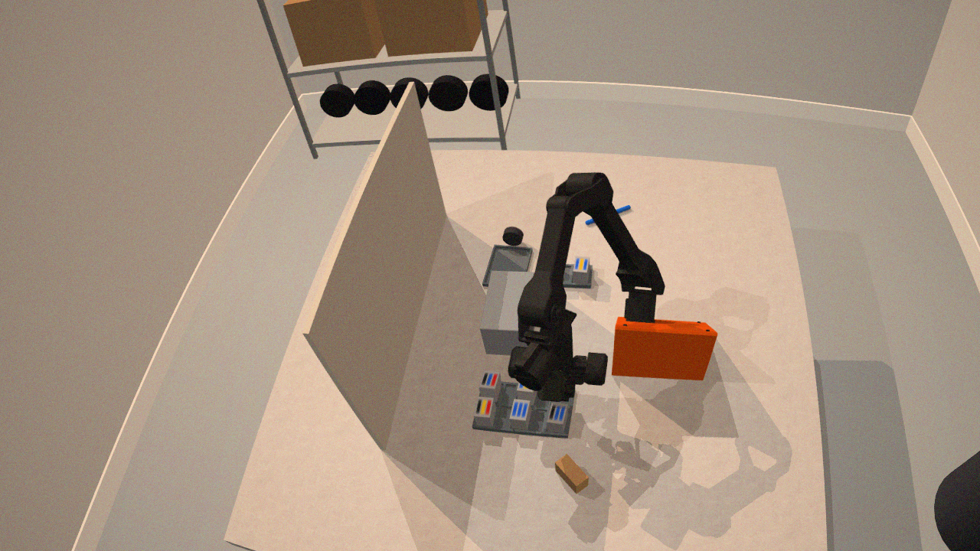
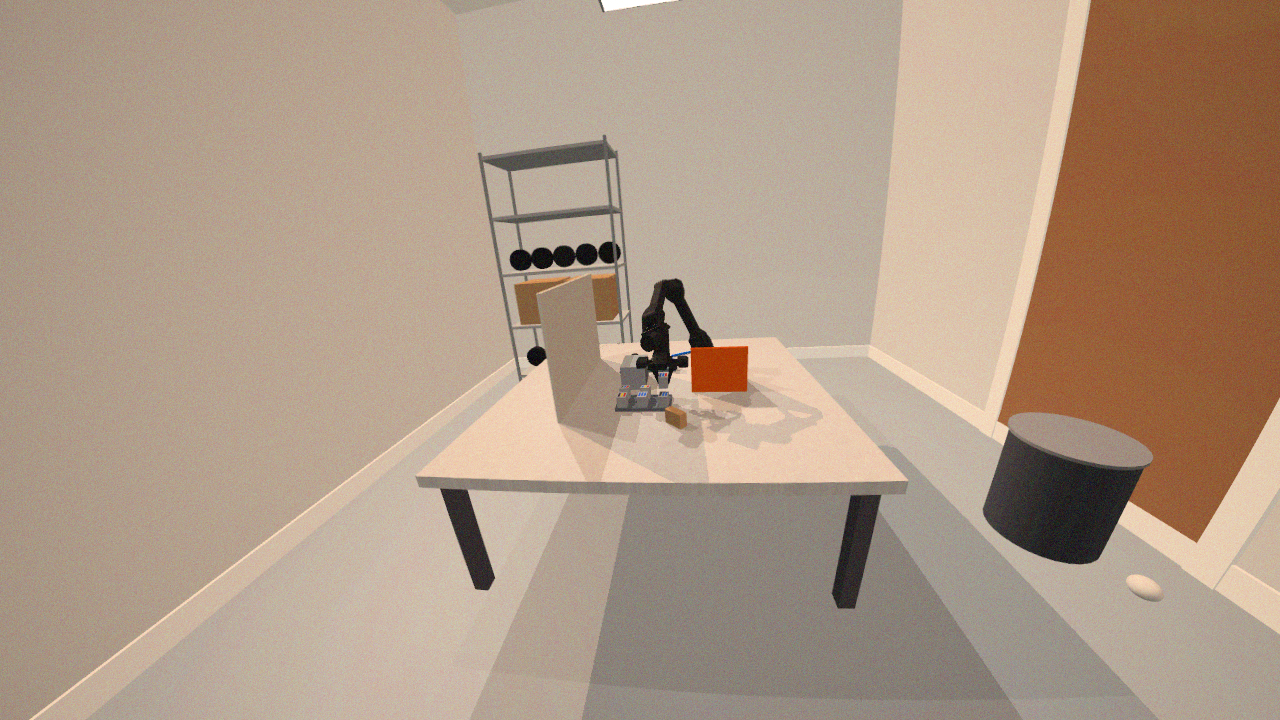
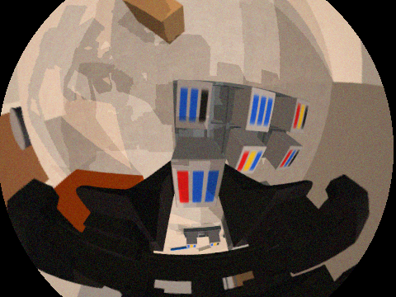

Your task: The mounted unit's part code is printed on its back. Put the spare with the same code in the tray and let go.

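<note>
The grey tray is 180 mm ahead of my gripper tip, 360 mm to the right of it and 70 mm below it. From my gripper tip the other things lie so: mounted unit (140 mm ahead, 180 mm to the right, 20 mm below); brown block (50 mm behind, 180 mm to the left, 50 mm below); upright panel (370 mm ahead, 180 mm to the right, 150 mm above).
</note>
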